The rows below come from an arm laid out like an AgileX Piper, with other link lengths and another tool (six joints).
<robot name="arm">
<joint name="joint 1" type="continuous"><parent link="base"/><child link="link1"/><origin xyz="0 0 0.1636"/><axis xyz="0 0 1"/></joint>
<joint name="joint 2" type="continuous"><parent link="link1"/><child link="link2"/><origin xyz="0 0 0"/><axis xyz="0 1 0"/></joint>
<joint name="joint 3" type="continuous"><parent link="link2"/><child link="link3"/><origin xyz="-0.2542 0 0.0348"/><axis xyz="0 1 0"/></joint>
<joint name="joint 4" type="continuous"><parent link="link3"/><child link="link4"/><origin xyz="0.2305 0 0.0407"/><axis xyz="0.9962 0 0.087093"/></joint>
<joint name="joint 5" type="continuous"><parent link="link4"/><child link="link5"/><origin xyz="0 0 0"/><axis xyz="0 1 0"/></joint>
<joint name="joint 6" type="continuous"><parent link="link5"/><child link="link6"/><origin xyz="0.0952 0 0.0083"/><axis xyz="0.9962 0 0.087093"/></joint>
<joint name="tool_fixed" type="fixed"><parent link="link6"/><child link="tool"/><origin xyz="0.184 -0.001 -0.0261" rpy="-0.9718 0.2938 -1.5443"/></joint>
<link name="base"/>
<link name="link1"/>
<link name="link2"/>
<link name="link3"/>
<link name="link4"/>
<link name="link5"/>
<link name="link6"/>
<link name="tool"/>
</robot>
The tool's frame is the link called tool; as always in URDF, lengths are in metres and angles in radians. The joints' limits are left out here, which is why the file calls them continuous.
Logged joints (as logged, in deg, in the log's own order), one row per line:
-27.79, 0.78, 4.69, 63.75, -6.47, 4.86
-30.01, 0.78, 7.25, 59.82, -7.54, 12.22
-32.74, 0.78, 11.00, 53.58, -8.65, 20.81
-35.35, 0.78, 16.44, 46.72, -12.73, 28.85
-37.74, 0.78, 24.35, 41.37, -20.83, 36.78
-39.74, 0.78, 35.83, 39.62, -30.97, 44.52
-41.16, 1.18, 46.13, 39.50, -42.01, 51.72
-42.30, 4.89, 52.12, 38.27, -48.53, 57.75
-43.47, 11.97, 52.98, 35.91, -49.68, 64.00
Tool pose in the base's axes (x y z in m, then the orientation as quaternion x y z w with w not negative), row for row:
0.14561, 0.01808, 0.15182, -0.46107, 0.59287, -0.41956, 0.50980
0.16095, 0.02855, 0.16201, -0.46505, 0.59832, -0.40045, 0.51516
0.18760, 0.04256, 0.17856, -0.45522, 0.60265, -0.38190, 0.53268
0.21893, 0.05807, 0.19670, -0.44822, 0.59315, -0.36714, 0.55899
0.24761, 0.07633, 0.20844, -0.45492, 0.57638, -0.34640, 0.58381
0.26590, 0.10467, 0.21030, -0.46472, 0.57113, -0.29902, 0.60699
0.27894, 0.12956, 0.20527, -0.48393, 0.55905, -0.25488, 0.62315
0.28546, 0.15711, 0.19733, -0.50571, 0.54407, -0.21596, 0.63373
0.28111, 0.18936, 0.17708, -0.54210, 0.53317, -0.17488, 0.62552
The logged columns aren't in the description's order. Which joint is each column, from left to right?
Columns, left to right: joint 3, joint 1, joint 4, joint 5, joint 6, joint 2.
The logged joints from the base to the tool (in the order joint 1, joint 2, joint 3, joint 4, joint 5, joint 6), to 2 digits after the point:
0.78, 4.86, -27.79, 4.69, 63.75, -6.47
0.78, 12.22, -30.01, 7.25, 59.82, -7.54
0.78, 20.81, -32.74, 11.00, 53.58, -8.65
0.78, 28.85, -35.35, 16.44, 46.72, -12.73
0.78, 36.78, -37.74, 24.35, 41.37, -20.83
0.78, 44.52, -39.74, 35.83, 39.62, -30.97
1.18, 51.72, -41.16, 46.13, 39.50, -42.01
4.89, 57.75, -42.30, 52.12, 38.27, -48.53
11.97, 64.00, -43.47, 52.98, 35.91, -49.68

